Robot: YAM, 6 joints.
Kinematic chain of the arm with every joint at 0, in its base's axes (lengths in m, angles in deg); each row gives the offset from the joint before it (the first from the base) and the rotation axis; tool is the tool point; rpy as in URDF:
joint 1: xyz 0 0 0.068 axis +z
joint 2: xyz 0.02 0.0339 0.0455 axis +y
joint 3: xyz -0.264 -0.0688 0 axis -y
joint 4: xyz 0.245 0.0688 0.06 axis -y
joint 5: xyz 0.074 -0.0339 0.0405 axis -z
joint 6: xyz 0.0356 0 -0.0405 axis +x
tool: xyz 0 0 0 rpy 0 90 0
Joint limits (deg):
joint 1: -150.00..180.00
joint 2: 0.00..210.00
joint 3: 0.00..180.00
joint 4: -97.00..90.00
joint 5: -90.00..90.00
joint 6: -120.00..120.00
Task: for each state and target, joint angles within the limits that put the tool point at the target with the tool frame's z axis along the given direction. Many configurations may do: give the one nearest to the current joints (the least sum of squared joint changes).
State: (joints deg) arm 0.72 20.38 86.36 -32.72 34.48 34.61
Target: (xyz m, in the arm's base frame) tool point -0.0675 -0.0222 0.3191 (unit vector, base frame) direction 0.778 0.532 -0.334
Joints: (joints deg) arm 23.37 0.11 60.07 -79.81 -10.35 34.61
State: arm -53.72 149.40 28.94 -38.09 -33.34 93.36
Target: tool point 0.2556 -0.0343 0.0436 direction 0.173 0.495 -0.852
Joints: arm -11.76 110.71 39.44 -14.13 -31.31 93.36
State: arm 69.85 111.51 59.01 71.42 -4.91 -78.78
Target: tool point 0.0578 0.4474 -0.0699 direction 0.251 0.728 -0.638
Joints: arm 83.39 154.36 76.42 37.63 9.53 -78.78
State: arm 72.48 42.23 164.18 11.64 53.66 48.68
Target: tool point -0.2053 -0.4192 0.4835 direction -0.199 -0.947 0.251
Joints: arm 62.79 48.47 179.83 33.58 14.84 48.68
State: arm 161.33 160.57 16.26 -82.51 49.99 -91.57
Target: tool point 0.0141 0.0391 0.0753 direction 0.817 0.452 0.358
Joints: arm 123.08 189.54 14.25 -84.09 68.64 -91.57
